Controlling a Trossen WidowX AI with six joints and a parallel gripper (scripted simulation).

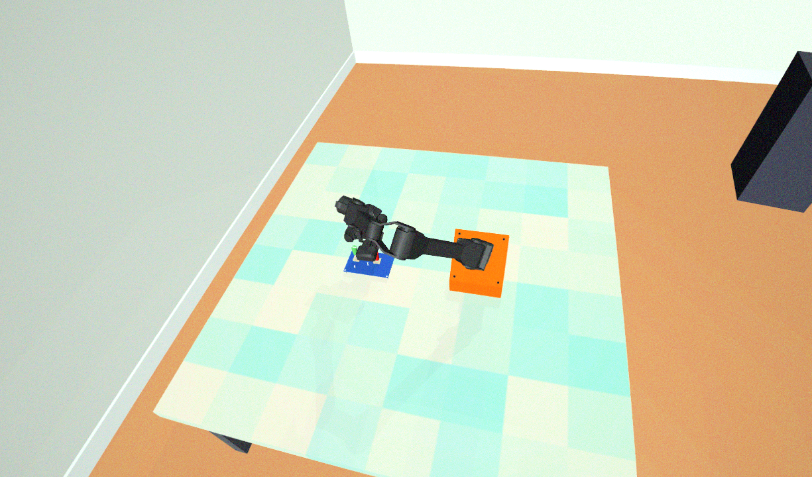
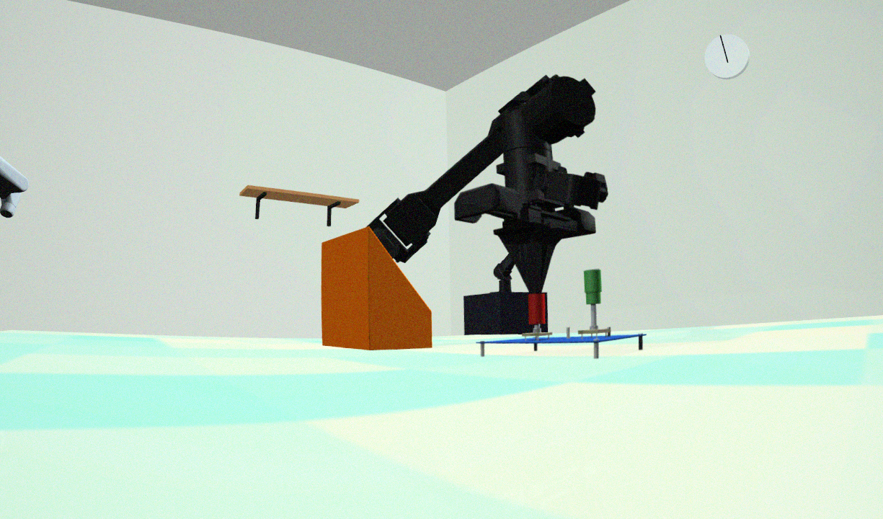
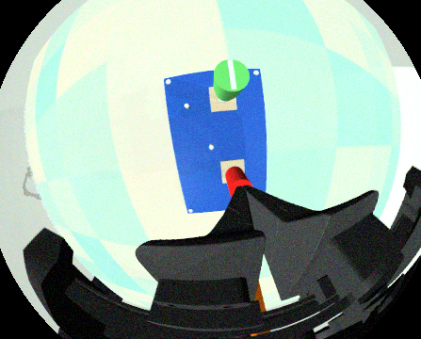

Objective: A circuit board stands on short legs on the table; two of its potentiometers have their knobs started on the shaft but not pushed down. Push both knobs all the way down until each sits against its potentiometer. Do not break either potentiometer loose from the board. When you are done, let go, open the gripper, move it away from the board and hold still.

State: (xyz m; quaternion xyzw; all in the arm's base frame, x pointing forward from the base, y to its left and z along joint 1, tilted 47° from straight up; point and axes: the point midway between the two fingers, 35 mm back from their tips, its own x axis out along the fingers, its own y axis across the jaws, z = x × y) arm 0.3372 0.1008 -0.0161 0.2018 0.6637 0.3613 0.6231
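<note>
Now: gripper tip 2 cm above the red knob. Round my gripper tip: green knob: 7 cm ahead, 1 cm to the left.
</note>
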